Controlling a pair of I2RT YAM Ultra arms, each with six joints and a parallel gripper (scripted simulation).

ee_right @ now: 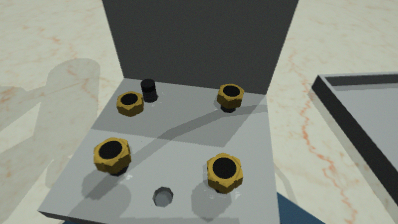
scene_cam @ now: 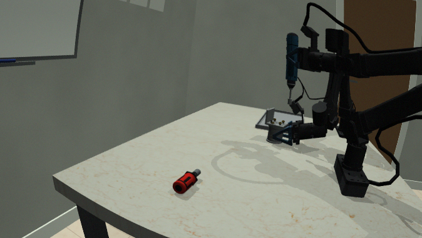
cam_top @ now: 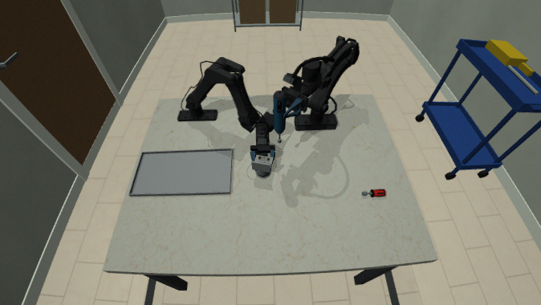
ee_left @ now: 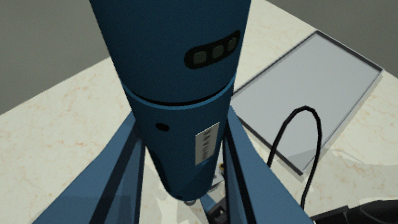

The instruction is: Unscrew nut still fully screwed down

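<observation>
The joint module lies 10 mm above my right hand. Round my right hand: grey bracket 50 mm above; red-handled hand driver 70 mm ahead, 450 mm to the left, 10 mm below; shallow grey tray 40 mm ahead, 340 mm to the right, 20 mm below.
</observation>
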